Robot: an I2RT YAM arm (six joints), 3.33 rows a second.
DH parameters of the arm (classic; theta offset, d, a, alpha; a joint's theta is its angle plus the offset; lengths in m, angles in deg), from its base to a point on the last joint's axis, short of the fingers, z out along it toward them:
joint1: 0 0.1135 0.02 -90
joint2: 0 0 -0.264 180
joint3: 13.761 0 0.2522 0
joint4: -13.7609 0 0.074 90
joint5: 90 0 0 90
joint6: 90 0.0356 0 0
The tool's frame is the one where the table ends.
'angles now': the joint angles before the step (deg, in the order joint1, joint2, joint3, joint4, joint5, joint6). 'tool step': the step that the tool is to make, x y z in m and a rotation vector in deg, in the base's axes. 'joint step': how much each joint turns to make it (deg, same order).
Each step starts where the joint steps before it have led.
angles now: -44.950, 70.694, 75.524, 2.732, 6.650, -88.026
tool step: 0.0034, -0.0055, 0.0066, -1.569, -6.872, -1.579
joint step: -0.028, 1.479, 0.078, 6.912, 2.197, 3.437
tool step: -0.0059, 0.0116, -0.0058, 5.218, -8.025, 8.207
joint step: 0.106, -3.040, -3.709, 1.516, -5.710, 11.049
